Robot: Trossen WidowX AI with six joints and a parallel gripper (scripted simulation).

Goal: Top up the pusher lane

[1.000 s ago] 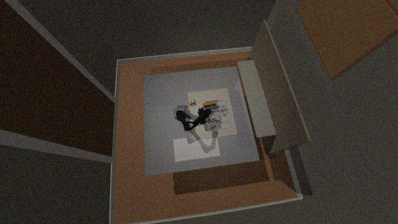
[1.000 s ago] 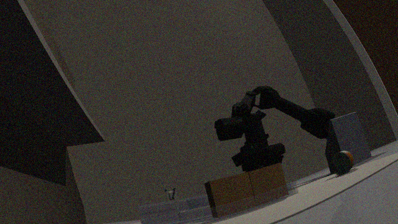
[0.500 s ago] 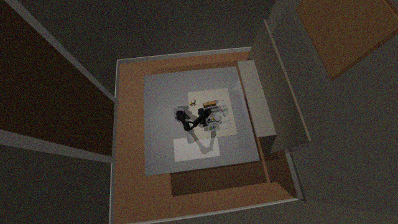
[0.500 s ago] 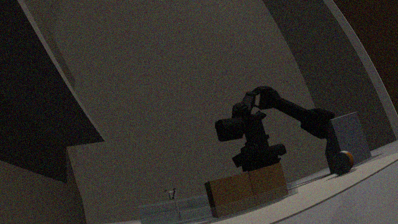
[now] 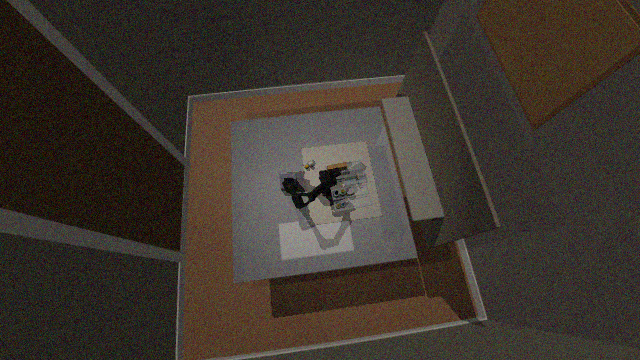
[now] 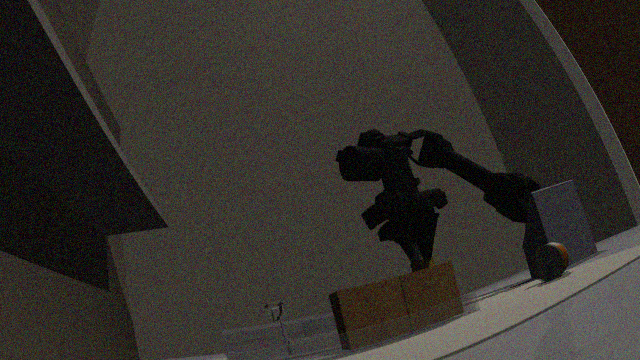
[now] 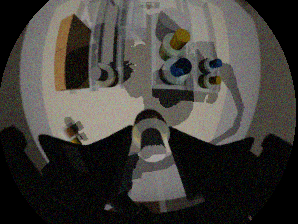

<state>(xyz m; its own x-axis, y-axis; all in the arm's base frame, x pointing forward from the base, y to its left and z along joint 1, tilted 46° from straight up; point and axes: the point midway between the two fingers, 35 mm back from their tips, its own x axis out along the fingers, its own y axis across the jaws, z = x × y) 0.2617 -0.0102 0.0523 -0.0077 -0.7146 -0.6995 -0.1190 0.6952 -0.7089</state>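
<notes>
The clear-railed lane lies 210 mm ahead of my gripper tip, 90 mm to the left of it and 80 mm below it.
</notes>
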